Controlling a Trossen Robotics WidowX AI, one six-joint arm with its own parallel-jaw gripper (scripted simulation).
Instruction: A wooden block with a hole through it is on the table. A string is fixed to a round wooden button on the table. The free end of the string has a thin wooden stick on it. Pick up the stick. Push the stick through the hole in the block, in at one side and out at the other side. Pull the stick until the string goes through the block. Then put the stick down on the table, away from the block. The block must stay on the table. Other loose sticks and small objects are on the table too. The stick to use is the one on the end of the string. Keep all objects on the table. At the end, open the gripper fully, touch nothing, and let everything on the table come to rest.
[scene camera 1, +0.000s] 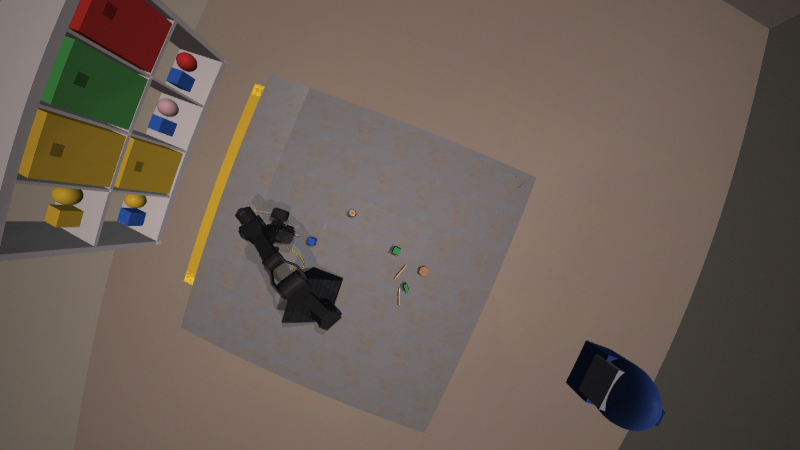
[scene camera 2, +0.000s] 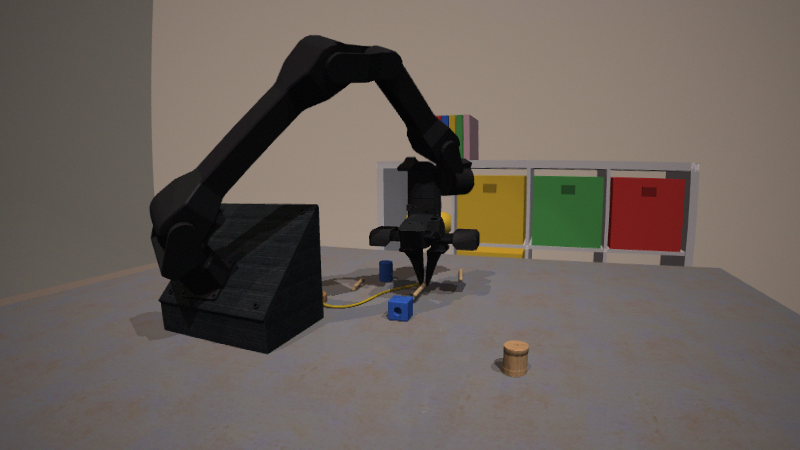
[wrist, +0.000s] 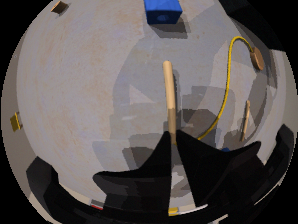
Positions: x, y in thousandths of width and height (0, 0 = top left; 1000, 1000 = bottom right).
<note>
In view: my gripper (scene camera 2: 531, 634) and a wooden cylinder (scene camera 2: 644, 788).
My gripper also shows in the wrist view (wrist: 576, 600).
</note>
